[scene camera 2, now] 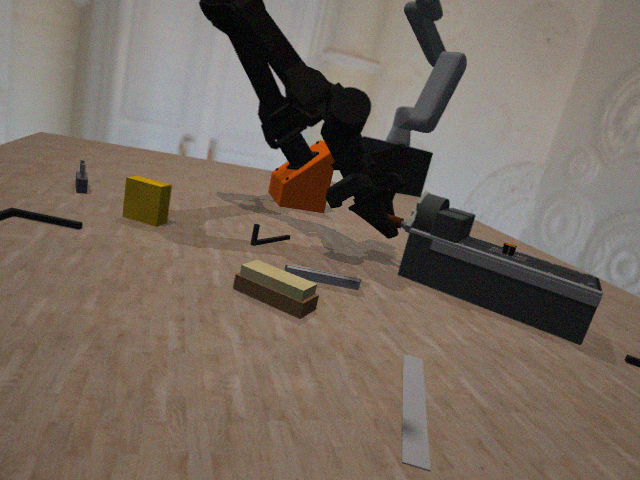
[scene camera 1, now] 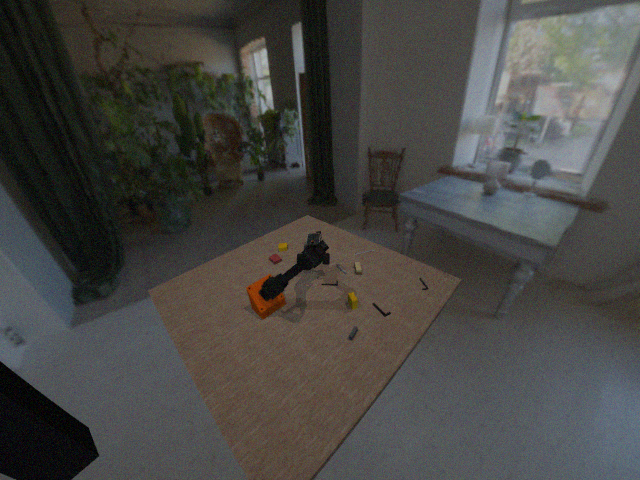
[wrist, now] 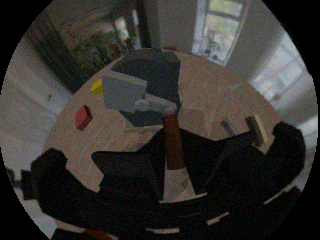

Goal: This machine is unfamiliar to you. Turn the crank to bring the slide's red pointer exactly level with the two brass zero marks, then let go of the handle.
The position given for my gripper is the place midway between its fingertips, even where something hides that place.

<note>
In view: my gripper (scene camera 2: 393,236), a yellow block (scene camera 2: 145,200), a tan-and-brown block (scene camera 2: 296,296) and a machine (scene camera 2: 440,253).
My gripper shows as well in the wrist view (wrist: 169,130). The machine is seen too in the wrist view (wrist: 161,69).
</note>
